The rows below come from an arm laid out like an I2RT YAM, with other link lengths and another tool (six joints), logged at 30 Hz.
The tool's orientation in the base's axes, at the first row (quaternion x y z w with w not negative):
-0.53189, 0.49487, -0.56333, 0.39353
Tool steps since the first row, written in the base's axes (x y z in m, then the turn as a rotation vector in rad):
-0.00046, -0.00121, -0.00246, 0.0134, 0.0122, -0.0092
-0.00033, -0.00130, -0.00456, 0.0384, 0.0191, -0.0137
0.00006, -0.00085, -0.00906, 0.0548, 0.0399, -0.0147
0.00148, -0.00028, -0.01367, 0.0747, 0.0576, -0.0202
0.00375, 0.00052, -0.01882, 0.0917, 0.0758, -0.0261
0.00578, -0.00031, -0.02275, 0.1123, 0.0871, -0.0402
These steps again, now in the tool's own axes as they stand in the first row. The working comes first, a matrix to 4 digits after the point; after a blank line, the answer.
The tool's axes in the first row as the columns of a matrix, in the base's axes (used below as rounded here):
-0.1245, -0.0831, 0.9887
-0.9698, -0.2005, -0.1389
0.2098, -0.9762, -0.0556

0.00071, 0.00268, -0.00015, -0.0154, 0.0054, 0.0121
0.00035, 0.00474, 0.00011, -0.0262, 0.0064, 0.0361
-0.00108, 0.00901, 0.00068, -0.0486, 0.0018, 0.0495
-0.00278, 0.01328, 0.00226, -0.0694, 0.0020, 0.0670
-0.00492, 0.01796, 0.00468, -0.0904, 0.0027, 0.0816
-0.00519, 0.02179, 0.00702, -0.1069, 0.0124, 0.1012

